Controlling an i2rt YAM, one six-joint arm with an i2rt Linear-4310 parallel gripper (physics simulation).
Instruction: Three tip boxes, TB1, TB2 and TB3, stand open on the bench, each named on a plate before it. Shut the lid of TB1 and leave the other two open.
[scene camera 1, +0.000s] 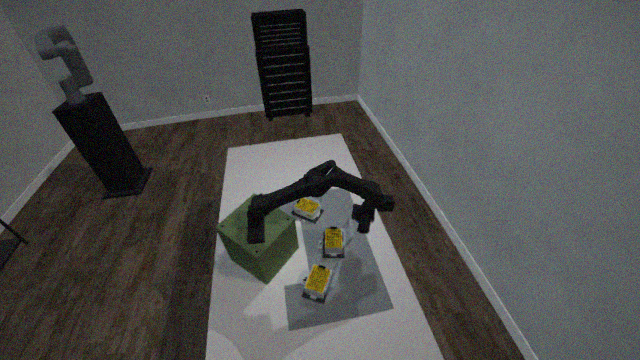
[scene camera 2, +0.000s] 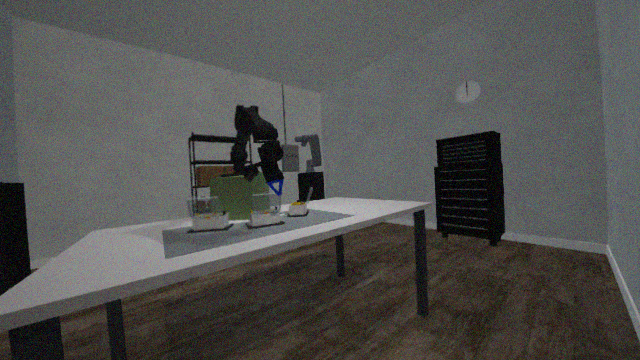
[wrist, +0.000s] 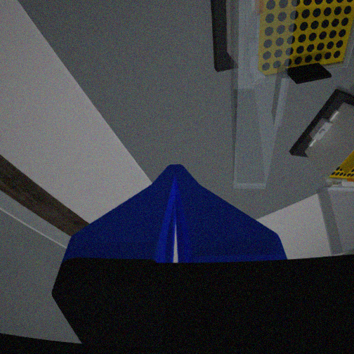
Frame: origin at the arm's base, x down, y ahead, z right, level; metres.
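Seen in the pictures: gripper, between the fingertips: (scene camera 1: 357, 220) (scene camera 2: 279, 195); arm's base, origin of its link: (scene camera 1: 256, 223) (scene camera 2: 240, 174).
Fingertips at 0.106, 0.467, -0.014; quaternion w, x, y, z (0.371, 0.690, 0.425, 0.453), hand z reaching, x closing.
Observation:
Pixels of each thing's top centre, then the offset from my fingertips to it, as dx, dy, dz. "spot": a spot on its surface instead. Level surfaces: height alone.
- grey mat, height of its surface: dx +0.136
- middle lid, a spot on its surface: (scene camera 2: 266, 202) spot: +0.029, -0.048, +0.039
- far lid, a spot on its surface: (scene camera 2: 310, 194) spot: +0.024, -0.128, -0.244
- white table, height of its surface: dx +0.139
Three clear tip boxes with yellow racks stand on the grey mat (scene camera 1: 370, 295) (scene camera 2: 180, 245): a near one (scene camera 1: 317, 281) (scene camera 2: 211, 221), a middle one (scene camera 1: 333, 241) (scene camera 2: 266, 218) (wrist: 305, 37) and a far, angled one (scene camera 1: 307, 208) (scene camera 2: 298, 209) (wrist: 345, 167). The near lid (scene camera 2: 204, 205), middle lid (scene camera 2: 266, 202) (wrist: 251, 137) and far lid (scene camera 2: 310, 194) stand up, open. The name plates cannot be read. My blue gripper (scene camera 2: 277, 193) (wrist: 175, 175) is shut and empty, pointing down on the lid side of the middle box, beside its raised lid; contact cannot be told. Its fingertips are not clear in scene camera 1.
The green block (scene camera 1: 267, 250) (scene camera 2: 232, 195) under the arm's base stands behind the boxes, close to the far one. The white table (scene camera 1: 285, 145) (scene camera 2: 115, 265) extends around the mat. A black drawer cabinet (scene camera 1: 285, 65) (scene camera 2: 465, 185) stands on the floor beyond the table.

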